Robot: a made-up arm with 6 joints.
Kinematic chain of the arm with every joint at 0, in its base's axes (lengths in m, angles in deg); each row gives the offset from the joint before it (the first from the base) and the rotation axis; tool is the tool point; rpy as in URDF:
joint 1: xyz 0 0 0.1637 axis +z
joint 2: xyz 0 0 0 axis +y
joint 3: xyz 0.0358 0 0.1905 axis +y
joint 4: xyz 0.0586 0 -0.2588 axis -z
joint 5: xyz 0 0 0 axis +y
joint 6: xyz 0.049 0 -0.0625 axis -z
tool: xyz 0 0 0 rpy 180 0 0
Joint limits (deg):
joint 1: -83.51..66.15
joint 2: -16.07..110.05
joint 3: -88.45..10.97
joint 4: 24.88..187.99
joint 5: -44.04..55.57
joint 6: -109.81..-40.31
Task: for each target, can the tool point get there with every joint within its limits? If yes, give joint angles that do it. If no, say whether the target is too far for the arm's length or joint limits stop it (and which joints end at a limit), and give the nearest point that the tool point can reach.
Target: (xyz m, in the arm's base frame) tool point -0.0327 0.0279 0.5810
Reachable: no: joint limits stop it (at a limit: joint 1, joint 2, joint 3, joint 4, joint 5) | nearest point 0.1152 0.1788 0.5501 | short by 0.214 m
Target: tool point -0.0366 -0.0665 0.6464
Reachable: no: joint limits stop it (at a limit: joint 1, joint 2, joint 3, joint 4, joint 5) | nearest point -0.0091 -0.2125 0.5501 | short by 0.177 m
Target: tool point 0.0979 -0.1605 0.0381
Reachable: yes | joints -53.77 17.70 -35.35 164.51 -10.69 -100.34
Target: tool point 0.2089 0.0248 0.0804
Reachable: yes | joints 27.42 13.11 -28.82 101.33 -34.09 -46.08
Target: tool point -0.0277 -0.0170 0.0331
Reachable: yes | joints 1.67 50.19 -10.42 166.33 -21.23 -64.83
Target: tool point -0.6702 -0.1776 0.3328
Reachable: no: too far | nearest point -0.1571 -0.0416 0.1673 | short by 0.556 m
